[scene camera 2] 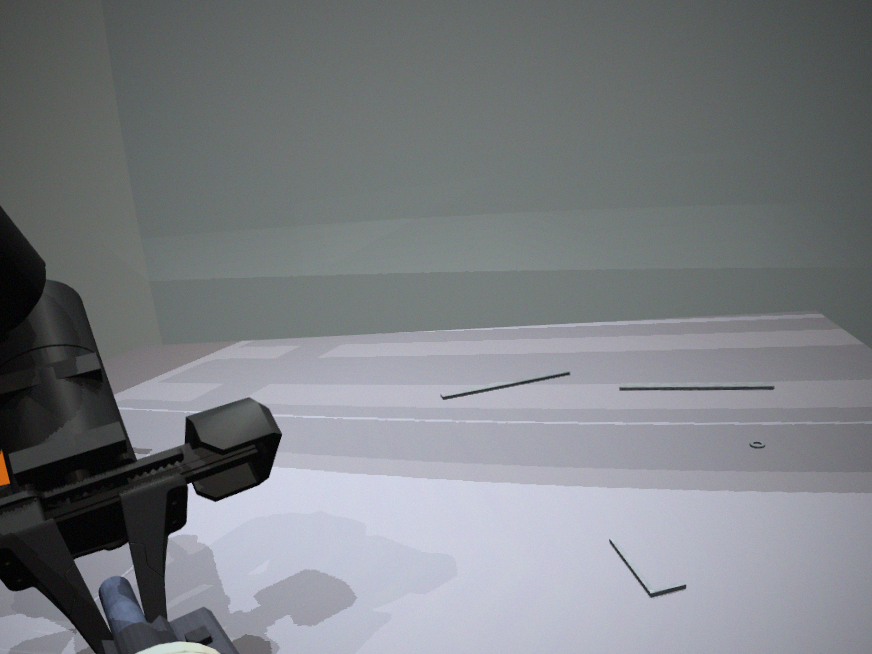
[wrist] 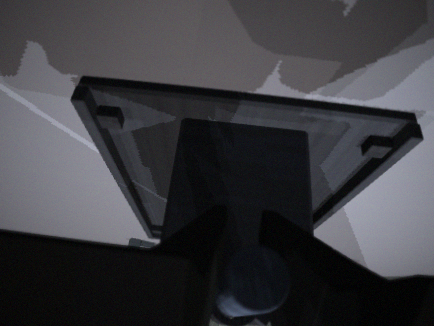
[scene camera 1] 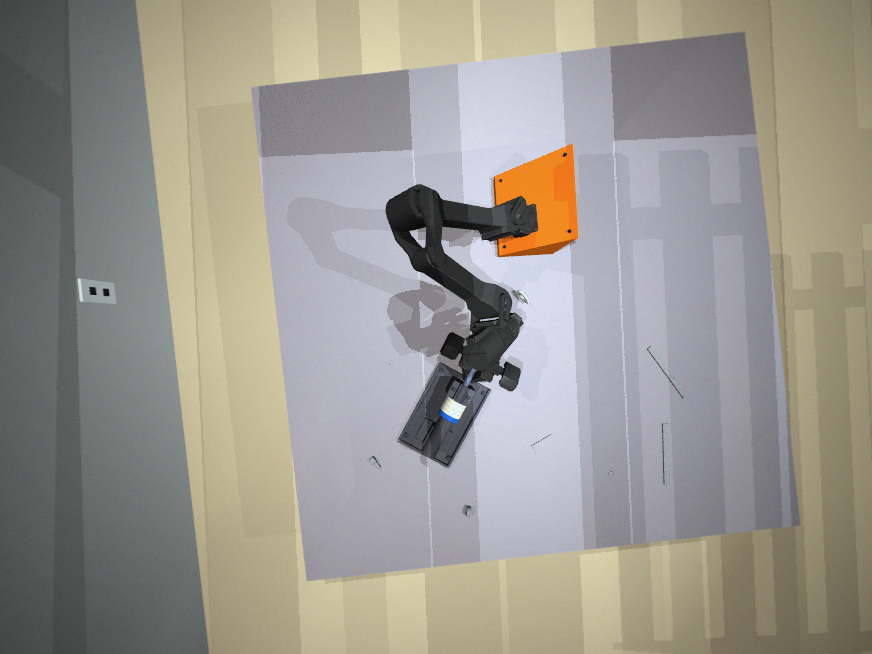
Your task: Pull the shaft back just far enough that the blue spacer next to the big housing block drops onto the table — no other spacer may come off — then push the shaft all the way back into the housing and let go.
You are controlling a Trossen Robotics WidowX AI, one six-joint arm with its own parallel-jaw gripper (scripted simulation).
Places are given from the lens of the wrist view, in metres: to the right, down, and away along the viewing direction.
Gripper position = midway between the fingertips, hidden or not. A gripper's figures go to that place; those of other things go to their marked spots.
my gripper (wrist: 242,220): 0.01, 0.02, 0.11
shaft (wrist: 256,278): 0.01, 0.02, 0.06
dark housing block (wrist: 175,151): -0.02, -0.01, 0.17
The marked spots on the shaft and the dark housing block are 0.11 m apart.
